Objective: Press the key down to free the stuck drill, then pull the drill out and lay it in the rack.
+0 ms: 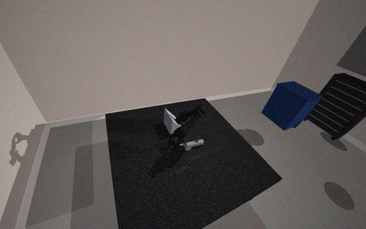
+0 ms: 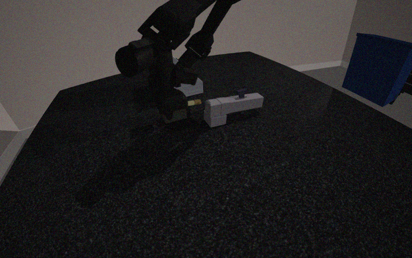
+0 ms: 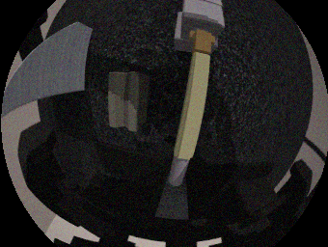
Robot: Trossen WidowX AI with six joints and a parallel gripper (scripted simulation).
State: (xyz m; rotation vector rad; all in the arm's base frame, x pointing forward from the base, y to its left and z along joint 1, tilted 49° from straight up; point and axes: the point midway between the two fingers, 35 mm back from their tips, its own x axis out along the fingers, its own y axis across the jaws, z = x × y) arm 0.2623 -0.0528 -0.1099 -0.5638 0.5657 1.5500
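My gripper tip is now 4 cm to the right of the drill and 3 cm below it. From my gripper tip the other things lie so: light grey housing block 19 cm to the left, 1 cm below; key 22 cm to the left.
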